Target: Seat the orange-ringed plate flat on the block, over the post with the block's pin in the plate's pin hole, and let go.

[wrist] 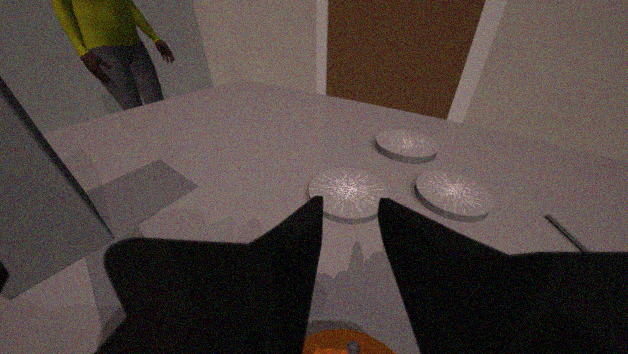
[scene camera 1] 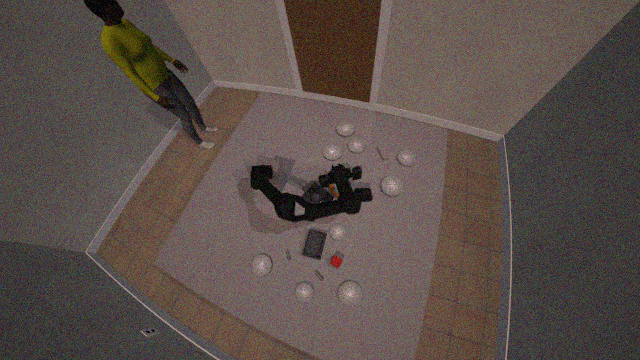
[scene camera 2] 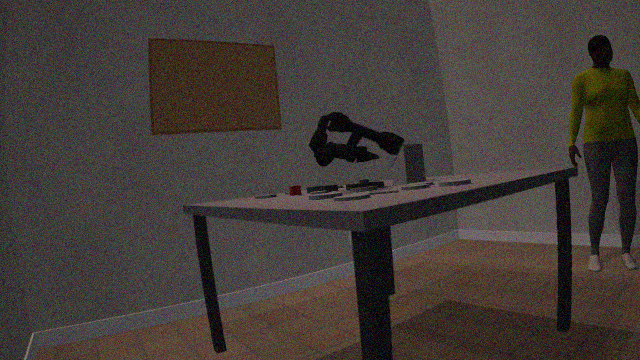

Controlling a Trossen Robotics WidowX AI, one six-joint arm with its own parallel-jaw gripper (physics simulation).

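Places are measured from the arm's base along level axes (x left, y back, z up), in centimetres.
Where they show: gripper, fingertip midpoint: (wrist: 350,205) (scene camera 1: 335,164) (scene camera 2: 378,157); arm's base, link origin: (scene camera 1: 266,171) (scene camera 2: 405,155).
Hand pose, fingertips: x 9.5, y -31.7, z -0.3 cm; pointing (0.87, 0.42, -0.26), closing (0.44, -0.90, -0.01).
Each offset is from my fingertips to the top centre of the thing. "*": to the spot under its first point. Level surfaces: height alone.
The orange-ringed plate {dy -3.3, dx -6.1, dz -10.9 cm} (scene camera 1: 333,190) (wrist: 342,342) lies low beside the block, partly hidden by the arm. In the wrist view its far edge, with one small hole, shows at the bottom below and behind the fingertips. The dark block {dy +7.3, dx -14.7, dz -8.3 cm} (scene camera 1: 313,194) (scene camera 2: 367,185) sits on the table, partly under the arm in scene camera 1. Its post {* dy +5.9, dx -13.3, dz -8.6 cm} (scene camera 2: 364,180) shows as a small bump in scene camera 2; its pin cannot be made out. My gripper (scene camera 1: 338,166) (scene camera 2: 376,157) (wrist: 350,205) is raised above the table, its fingers part-way open with nothing between them.
A dark tray {dy +2.7, dx -36.0, dz -9.6 cm} (scene camera 1: 314,244) (scene camera 2: 322,188) and a red cube {dy -8.4, dx -41.5, dz -8.1 cm} (scene camera 1: 336,261) (scene camera 2: 295,190) stand near the block. Pale round discs (scene camera 1: 391,185) (wrist: 454,192) lie around. A tall grey box (scene camera 2: 414,162) stands on the table {dz -12.1 cm} (scene camera 2: 280,208). A person (scene camera 1: 135,55) (scene camera 2: 607,110) stands beyond it.
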